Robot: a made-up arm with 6 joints. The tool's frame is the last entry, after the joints. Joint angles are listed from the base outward.
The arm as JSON. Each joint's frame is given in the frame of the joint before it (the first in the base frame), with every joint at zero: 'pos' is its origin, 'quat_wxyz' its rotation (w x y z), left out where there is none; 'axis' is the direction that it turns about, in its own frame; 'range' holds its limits. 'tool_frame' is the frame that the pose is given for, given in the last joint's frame.
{
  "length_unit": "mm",
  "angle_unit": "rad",
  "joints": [
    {
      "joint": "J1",
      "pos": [
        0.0,
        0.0,
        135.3
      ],
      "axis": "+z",
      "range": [
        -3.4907,
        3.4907
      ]
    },
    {
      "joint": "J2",
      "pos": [
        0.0,
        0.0,
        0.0
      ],
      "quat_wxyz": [
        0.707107,
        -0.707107,
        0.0,
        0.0
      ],
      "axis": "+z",
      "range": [
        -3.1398,
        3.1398
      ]
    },
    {
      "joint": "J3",
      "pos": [
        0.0,
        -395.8,
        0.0
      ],
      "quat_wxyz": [
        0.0,
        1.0,
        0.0,
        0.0
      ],
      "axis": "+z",
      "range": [
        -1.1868,
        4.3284
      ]
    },
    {
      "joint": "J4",
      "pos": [
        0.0,
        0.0,
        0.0
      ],
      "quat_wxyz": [
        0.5,
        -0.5,
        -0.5,
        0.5
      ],
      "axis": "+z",
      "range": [
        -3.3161,
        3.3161
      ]
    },
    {
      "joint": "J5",
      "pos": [
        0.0,
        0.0,
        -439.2
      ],
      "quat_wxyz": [
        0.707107,
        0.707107,
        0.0,
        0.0
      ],
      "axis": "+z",
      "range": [
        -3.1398,
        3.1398
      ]
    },
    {
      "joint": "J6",
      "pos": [
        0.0,
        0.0,
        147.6
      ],
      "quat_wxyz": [
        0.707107,
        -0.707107,
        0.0,
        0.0
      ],
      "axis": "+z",
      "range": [
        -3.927,
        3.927
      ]
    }
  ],
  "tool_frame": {
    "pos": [
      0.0,
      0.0,
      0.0
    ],
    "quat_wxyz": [
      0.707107,
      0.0,
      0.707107,
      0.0
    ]
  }
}
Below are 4 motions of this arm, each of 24 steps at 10 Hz.
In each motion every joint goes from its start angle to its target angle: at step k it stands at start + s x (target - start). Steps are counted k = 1, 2, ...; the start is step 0. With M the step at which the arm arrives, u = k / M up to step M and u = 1 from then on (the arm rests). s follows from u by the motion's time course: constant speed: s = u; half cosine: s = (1 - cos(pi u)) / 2; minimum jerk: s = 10 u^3 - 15 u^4 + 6 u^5.
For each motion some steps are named. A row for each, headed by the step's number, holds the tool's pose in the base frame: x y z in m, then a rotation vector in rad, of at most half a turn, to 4 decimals.
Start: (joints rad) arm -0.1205 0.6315 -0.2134 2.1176 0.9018 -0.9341
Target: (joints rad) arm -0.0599 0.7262 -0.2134 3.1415 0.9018 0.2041
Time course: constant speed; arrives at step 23
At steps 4, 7, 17, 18, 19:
4: 0.6159 0.0305 0.1896 -0.8697 0.6116 1.4356
7: 0.6070 0.0501 0.1731 -1.0794 0.5452 1.5940
17: 0.5634 0.1000 0.1133 -1.6881 0.1683 2.1742
18: 0.5581 0.1035 0.1072 -1.7383 0.1151 2.2362
19: 0.5526 0.1066 0.1011 -1.7859 0.0586 2.2988

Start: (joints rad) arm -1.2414 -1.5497 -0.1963 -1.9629 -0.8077 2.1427
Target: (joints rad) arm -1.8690 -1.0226 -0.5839 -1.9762 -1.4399 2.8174
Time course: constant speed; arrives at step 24
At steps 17, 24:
17: 0.0507 -0.0633 0.4688 -1.6779 -0.2878 -0.5082
24: 0.0211 -0.1293 0.4053 -1.6850 -0.1160 -0.5363

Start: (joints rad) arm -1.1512 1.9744 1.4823 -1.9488 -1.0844 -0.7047
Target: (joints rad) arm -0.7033 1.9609 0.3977 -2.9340 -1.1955 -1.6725
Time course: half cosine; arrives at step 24
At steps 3, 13, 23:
3: 0.3389 -0.5854 -0.3594 2.9515 -0.2834 0.0838
13: 0.3966 -0.3071 -0.4482 -2.1361 0.3693 -0.1530
23: 0.3527 -0.1107 -0.4548 -1.3379 0.6410 -0.1319

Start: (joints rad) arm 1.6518 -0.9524 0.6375 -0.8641 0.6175 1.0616
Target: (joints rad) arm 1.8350 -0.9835 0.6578 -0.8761 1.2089 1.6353
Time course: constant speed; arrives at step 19
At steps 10, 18, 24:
10: 0.1349 -0.2133 0.8034 1.5476 -0.8751 0.1620
18: 0.1534 -0.2141 0.8010 1.4647 -0.6217 -0.0815
24: 0.1558 -0.2141 0.8007 1.4507 -0.5862 -0.1067

